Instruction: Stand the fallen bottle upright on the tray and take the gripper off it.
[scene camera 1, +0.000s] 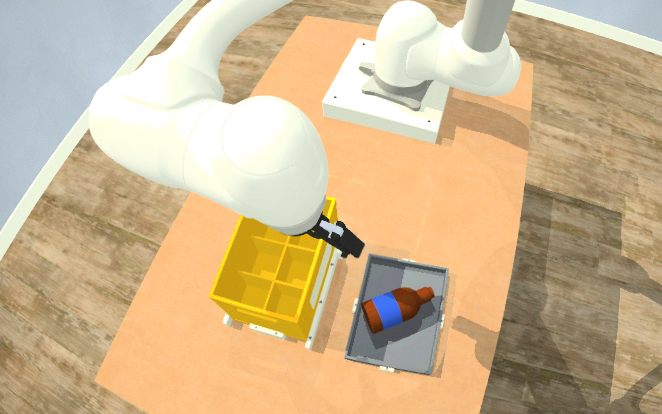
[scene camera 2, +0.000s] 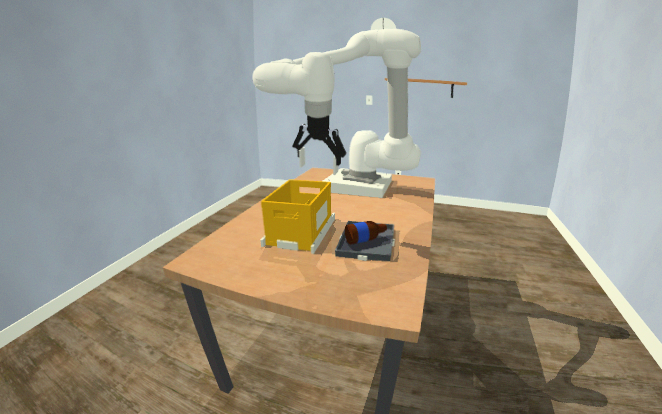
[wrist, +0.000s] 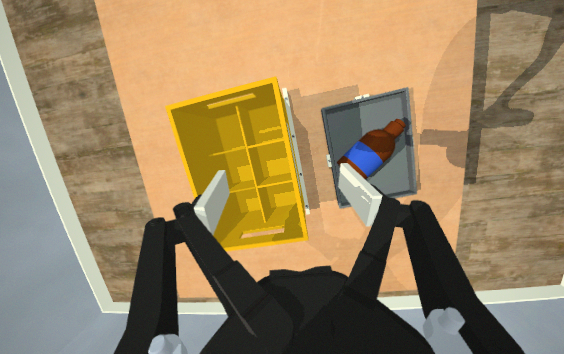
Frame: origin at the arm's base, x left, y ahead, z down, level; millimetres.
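Where they show: gripper, between the fingertips: (scene camera 1: 307, 235) (scene camera 2: 318, 169) (wrist: 284, 178); arm's base, origin of its link: (scene camera 1: 399, 83) (scene camera 2: 362, 178).
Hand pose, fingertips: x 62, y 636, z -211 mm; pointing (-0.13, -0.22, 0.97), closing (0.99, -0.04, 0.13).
Note:
Things, the pixels of their top centre, and the offset from my fingertips. "spot": a spot on its surface instead.
- brown bottle with a blue label, centre of its top: (scene camera 1: 401, 300) (wrist: 381, 150) (scene camera 2: 367, 221) dy -19, dx +189, dz +184 mm
- tall yellow crate with dividers, centre of its top: (wrist: 239, 176) (scene camera 1: 273, 246) (scene camera 2: 298, 190) dy +18, dx -81, dz +88 mm
- white rail, a spot on its surface: (scene camera 1: 321, 302) spot: dy +45, dx +27, dz +233 mm
The brown bottle with a blue label (scene camera 1: 389, 310) (scene camera 2: 362, 232) (wrist: 364, 159) lies on its side in the grey tray (scene camera 1: 410, 354) (scene camera 2: 375, 251) (wrist: 381, 110). Its neck points to the tray's right side, its base to the left side. My gripper (scene camera 2: 319, 161) (wrist: 284, 178) is open and empty, pointing down, high above the table and apart from the bottle. In the wrist view the right finger pad overlaps the edge of the bottle's base end. In scene camera 1 the arm hides one finger; the other shows beyond the tray's far left corner.
A tall yellow crate with dividers (scene camera 1: 287, 326) (scene camera 2: 285, 230) (wrist: 200, 130) stands left of the tray, with a white rail (scene camera 1: 321, 302) (wrist: 296, 150) along its right side. White brackets sit around the tray. The robot's white base plate (scene camera 1: 345, 110) (scene camera 2: 357, 187) is at the far end.

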